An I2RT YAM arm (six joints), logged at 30 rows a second.
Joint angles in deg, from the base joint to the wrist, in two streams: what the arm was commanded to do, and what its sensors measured. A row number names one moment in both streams.
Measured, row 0:
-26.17, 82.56, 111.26, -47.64, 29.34, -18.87
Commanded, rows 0 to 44:
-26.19, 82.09, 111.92, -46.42, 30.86, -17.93
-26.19, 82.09, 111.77, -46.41, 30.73, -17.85
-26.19, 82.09, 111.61, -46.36, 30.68, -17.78
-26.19, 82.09, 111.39, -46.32, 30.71, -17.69
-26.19, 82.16, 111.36, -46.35, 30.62, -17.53
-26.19, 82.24, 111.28, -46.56, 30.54, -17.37
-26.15, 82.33, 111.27, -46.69, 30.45, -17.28
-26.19, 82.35, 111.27, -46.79, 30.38, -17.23
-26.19, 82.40, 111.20, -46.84, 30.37, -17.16
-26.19, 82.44, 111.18, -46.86, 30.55, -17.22
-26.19, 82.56, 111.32, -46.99, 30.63, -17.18
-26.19, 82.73, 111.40, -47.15, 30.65, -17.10
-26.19, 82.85, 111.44, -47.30, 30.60, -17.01
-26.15, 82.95, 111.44, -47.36, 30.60, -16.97
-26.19, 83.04, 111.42, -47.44, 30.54, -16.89
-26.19, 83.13, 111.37, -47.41, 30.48, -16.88
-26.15, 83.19, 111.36, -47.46, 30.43, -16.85
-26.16, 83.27, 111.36, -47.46, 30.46, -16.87
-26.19, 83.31, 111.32, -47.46, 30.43, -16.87
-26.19, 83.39, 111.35, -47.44, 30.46, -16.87
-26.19, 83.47, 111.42, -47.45, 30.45, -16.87
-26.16, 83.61, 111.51, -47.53, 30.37, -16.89
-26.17, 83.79, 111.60, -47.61, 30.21, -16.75
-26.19, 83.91, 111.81, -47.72, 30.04, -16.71
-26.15, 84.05, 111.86, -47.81, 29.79, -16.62
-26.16, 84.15, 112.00, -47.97, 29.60, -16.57
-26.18, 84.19, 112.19, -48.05, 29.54, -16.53
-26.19, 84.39, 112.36, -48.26, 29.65, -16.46
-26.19, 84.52, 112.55, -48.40, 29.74, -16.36
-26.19, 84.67, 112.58, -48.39, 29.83, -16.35
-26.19, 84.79, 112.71, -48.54, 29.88, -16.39
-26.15, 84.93, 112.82, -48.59, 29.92, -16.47
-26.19, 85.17, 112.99, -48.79, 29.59, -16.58
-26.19, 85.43, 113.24, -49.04, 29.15, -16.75
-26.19, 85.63, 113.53, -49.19, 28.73, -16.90
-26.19, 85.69, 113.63, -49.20, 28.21, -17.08
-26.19, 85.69, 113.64, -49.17, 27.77, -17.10
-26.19, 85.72, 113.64, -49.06, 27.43, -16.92
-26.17, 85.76, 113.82, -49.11, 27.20, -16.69
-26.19, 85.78, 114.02, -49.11, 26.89, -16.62
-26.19, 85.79, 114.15, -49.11, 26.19, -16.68
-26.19, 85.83, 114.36, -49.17, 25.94, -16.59
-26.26, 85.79, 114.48, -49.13, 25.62, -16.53
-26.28, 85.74, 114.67, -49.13, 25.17, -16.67
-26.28, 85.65, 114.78, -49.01, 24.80, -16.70
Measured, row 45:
-26.17, 86.08, 111.85, -50.15, 26.83, -17.41
